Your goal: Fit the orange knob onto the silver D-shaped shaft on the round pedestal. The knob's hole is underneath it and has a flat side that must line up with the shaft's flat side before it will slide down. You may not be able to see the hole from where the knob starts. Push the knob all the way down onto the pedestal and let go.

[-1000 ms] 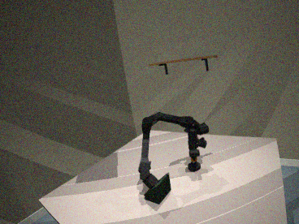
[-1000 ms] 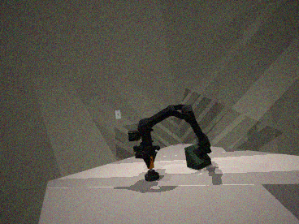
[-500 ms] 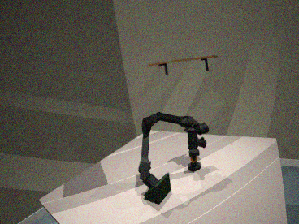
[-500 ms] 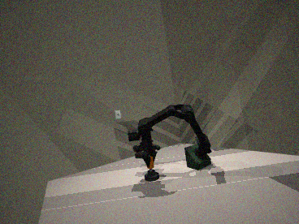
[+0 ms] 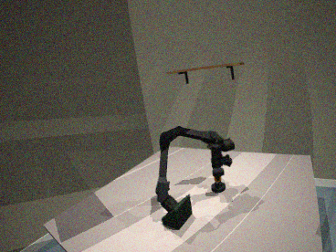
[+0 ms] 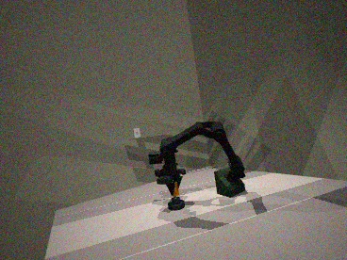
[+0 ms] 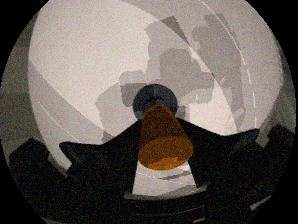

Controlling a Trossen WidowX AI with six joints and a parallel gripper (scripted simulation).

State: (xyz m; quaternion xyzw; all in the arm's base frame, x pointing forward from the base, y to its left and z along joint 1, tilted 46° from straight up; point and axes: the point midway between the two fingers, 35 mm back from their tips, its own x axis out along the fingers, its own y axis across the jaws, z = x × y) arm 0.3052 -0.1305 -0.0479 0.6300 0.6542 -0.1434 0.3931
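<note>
Right now my gripper tip is 40 mm above the dark round pedestal. The rest, counted from my gripper tip: orange knob (30 mm above).
</note>
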